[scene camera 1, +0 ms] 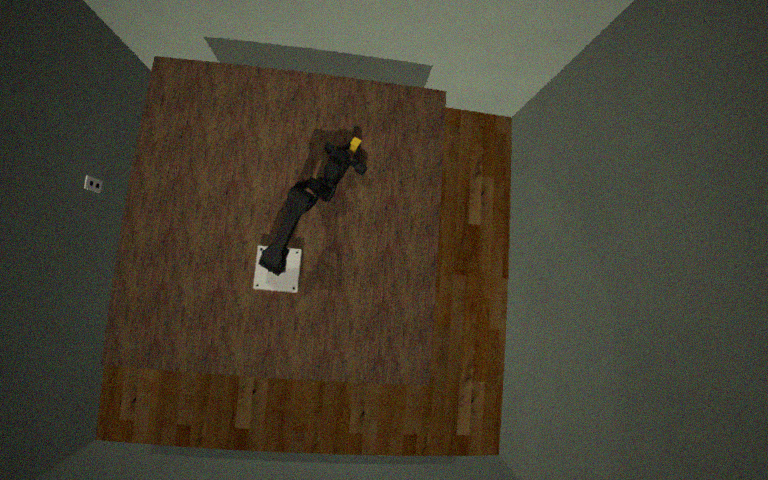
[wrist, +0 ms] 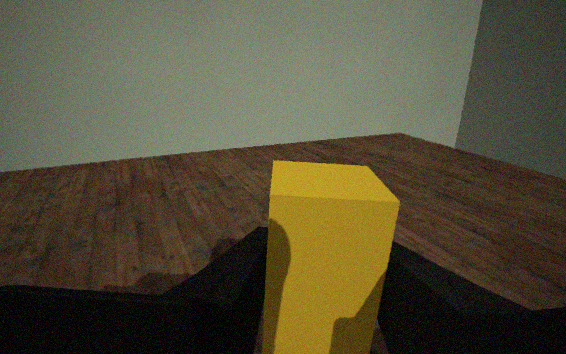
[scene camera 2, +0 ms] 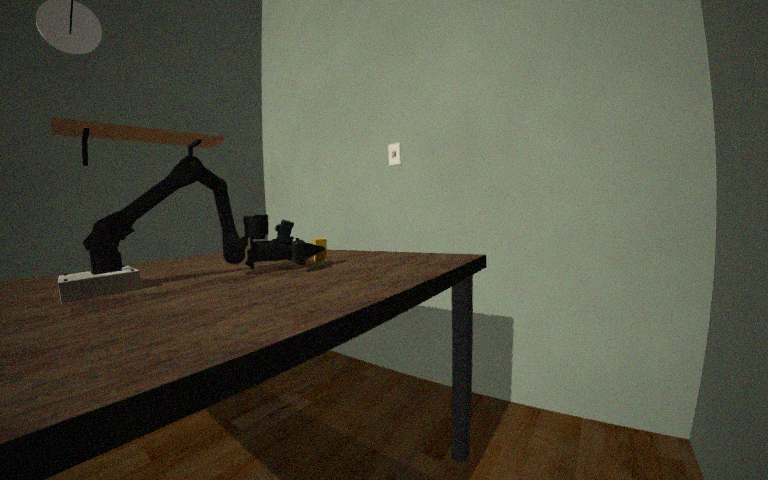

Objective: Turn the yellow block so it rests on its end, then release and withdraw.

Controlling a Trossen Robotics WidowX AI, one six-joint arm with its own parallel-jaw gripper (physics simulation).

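Observation:
The yellow block (scene camera 1: 355, 143) (scene camera 2: 320, 243) (wrist: 335, 240) is a rectangular block that stands upright, its long side vertical, between the fingers. Its flat top end faces up in the wrist view, and its lower part runs out of the bottom of that view. My gripper (scene camera 1: 353, 149) (scene camera 2: 320, 249) (wrist: 315, 241) is shut on the yellow block, pointing nearly level, with one dark finger on each side. In the second scene view the block's bottom is at or very near the table top; whether they touch cannot be told.
The wooden table (scene camera 1: 198, 316) (scene camera 2: 169, 328) (wrist: 125, 225) carries the arm's white base plate (scene camera 1: 290, 277) (scene camera 2: 101, 287). The far table edge lies beyond the block, with a pale wall behind it. A wooden wall shelf (scene camera 2: 135, 133) shows behind the arm.

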